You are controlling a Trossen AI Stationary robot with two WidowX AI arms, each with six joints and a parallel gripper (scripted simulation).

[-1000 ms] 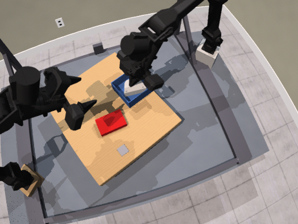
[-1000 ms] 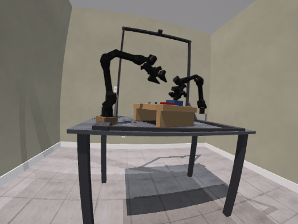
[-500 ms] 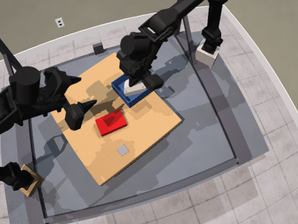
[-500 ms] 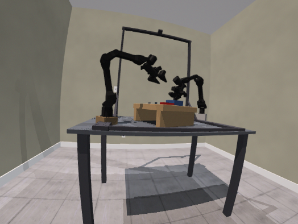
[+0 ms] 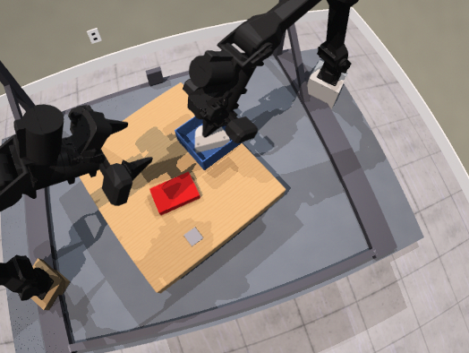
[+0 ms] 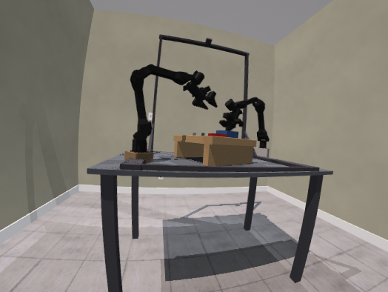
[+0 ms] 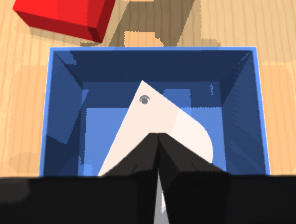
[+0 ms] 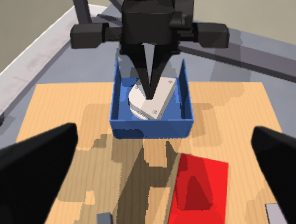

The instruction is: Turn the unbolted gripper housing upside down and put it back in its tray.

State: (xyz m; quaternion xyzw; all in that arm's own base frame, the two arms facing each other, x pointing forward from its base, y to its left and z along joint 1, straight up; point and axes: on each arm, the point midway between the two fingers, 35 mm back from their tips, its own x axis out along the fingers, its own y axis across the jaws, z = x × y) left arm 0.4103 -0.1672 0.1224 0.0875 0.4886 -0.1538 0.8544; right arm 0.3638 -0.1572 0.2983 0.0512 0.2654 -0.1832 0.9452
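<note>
The blue tray is 5 cm below my left hand and 2 cm to the right of it. From my left hand the other things lie so: red block: 14 cm to the right, 6 cm below, 6 cm ahead; then wooden platform: 13 cm to the right, 12 cm below, 1 cm ahead.
</note>
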